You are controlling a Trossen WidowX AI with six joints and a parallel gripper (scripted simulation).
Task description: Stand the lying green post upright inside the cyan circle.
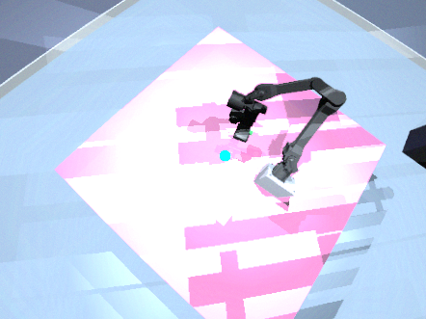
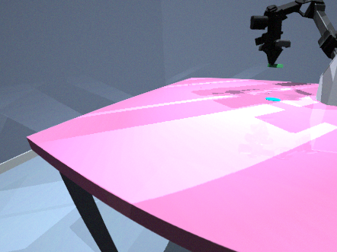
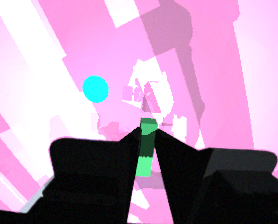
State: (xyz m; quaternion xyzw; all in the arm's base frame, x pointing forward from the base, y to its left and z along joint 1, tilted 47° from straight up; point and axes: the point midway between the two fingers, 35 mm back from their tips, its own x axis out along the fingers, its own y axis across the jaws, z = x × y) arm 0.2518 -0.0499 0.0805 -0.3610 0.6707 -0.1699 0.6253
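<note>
Right now my gripper tip is 1 cm past the cyan circle, 12 cm to the right of it and 13 cm above it. Round my gripper tip: green post: 2 cm behind, 1 cm to the right.
</note>
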